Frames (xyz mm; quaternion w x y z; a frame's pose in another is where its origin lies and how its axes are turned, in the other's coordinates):
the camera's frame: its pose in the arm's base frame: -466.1 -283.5 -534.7 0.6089 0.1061 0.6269 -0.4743
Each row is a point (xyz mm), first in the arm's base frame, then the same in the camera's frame.
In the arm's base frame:
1: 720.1 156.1 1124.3
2: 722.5 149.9 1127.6
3: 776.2 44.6 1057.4
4: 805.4 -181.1 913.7
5: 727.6 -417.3 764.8
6: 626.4 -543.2 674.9
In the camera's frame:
1: -1908.9 302.7 785.6
2: -1909.5 299.6 792.3
3: -1814.7 314.8 890.7
4: -1597.1 283.4 1045.9
5: -1345.1 172.8 1136.9
6: -1187.5 76.3 1143.7

